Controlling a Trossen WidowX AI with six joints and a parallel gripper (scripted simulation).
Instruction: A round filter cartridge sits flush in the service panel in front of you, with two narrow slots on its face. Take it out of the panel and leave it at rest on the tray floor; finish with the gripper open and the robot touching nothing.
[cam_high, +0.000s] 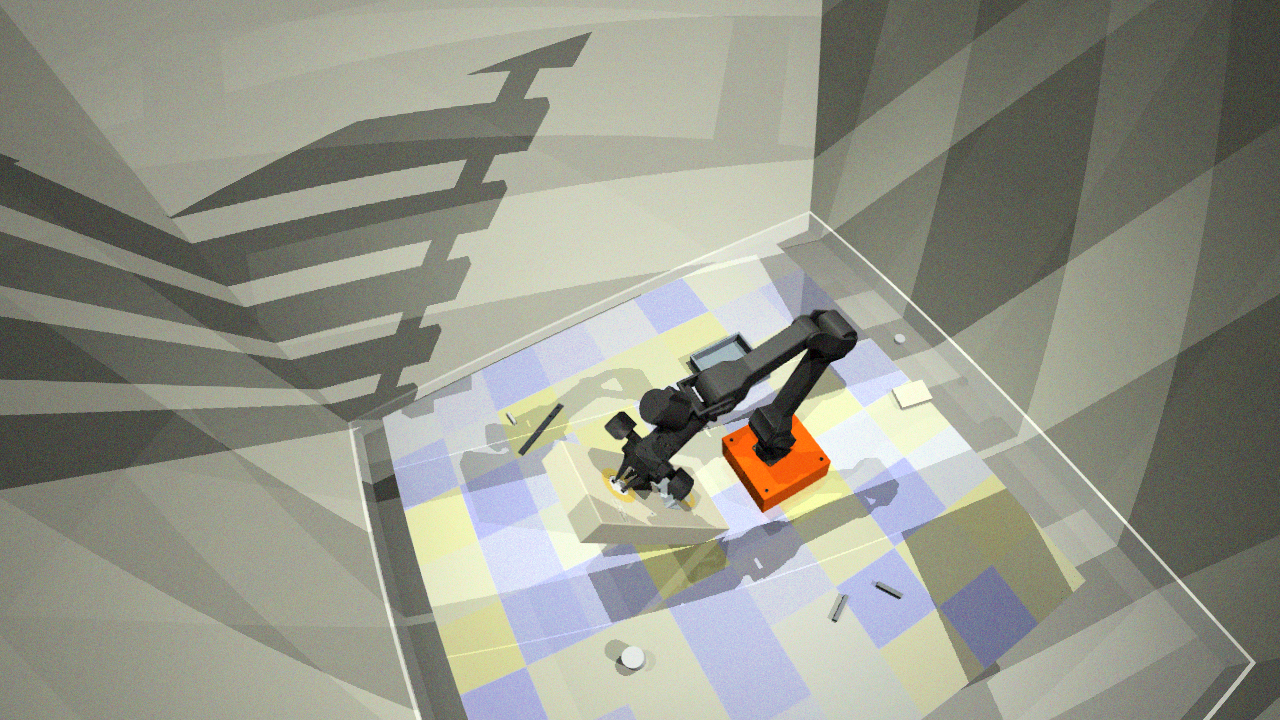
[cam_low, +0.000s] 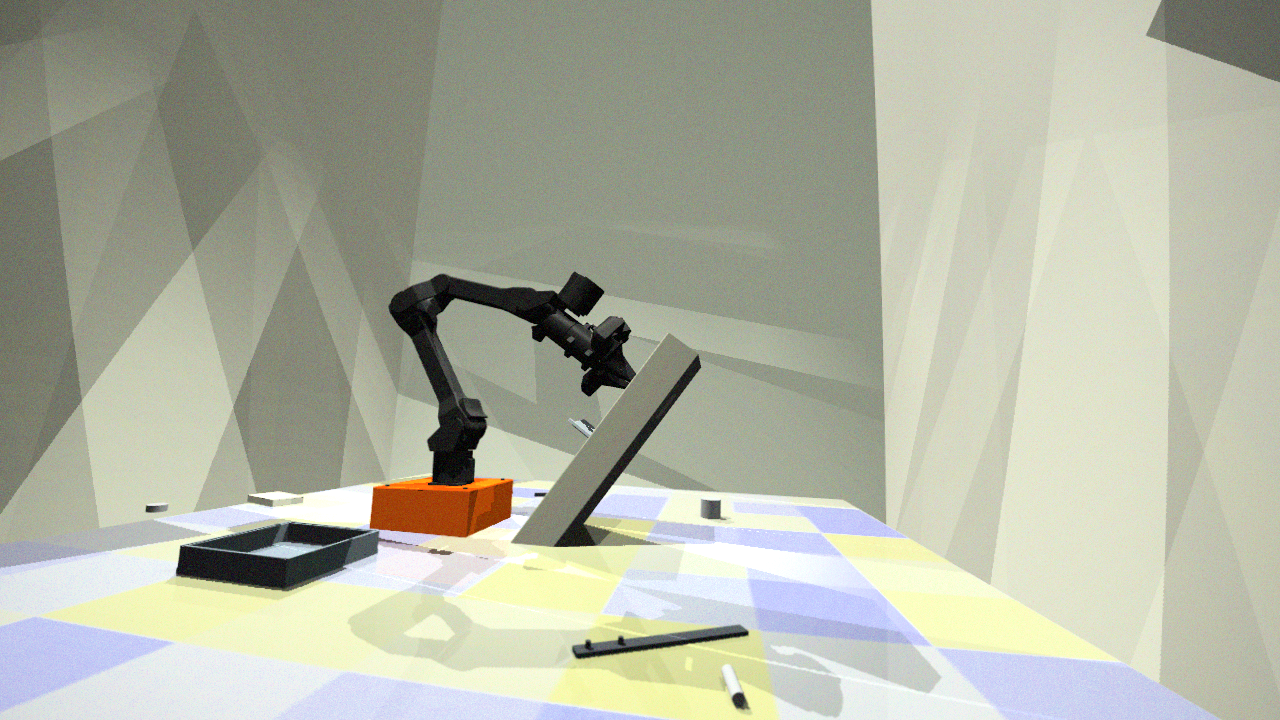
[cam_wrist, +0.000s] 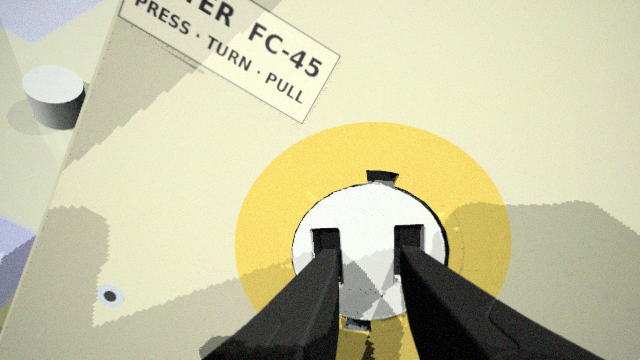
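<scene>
Right now my gripper tip is 1 cm short of the round filter cartridge and 1 cm above it. Round my gripper tip: beige slab (75 cm behind, 26 cm below, 14 cm to the left); then service panel (8 cm below, 3 cm behind).
</scene>
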